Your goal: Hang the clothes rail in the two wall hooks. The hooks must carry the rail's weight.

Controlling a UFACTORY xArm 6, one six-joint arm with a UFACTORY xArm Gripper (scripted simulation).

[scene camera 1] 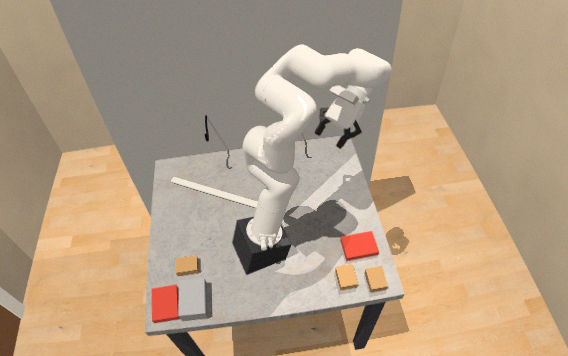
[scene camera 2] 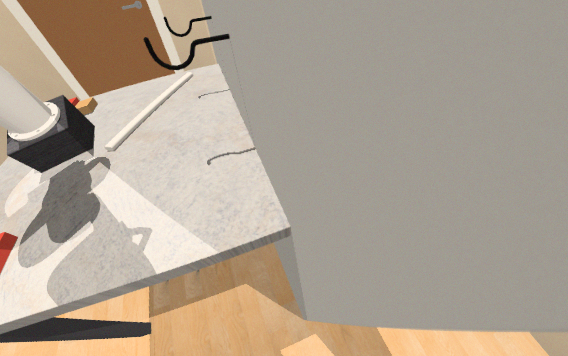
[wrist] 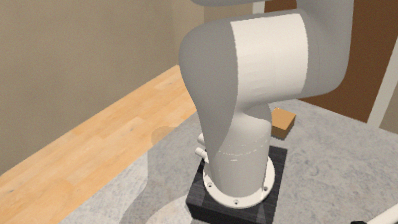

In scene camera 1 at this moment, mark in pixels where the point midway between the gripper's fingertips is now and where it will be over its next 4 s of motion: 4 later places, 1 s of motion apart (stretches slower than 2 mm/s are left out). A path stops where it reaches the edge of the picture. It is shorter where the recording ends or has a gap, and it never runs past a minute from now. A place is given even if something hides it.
The gripper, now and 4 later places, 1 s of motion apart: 327,140; 302,126; 274,121; 247,123; 235,131
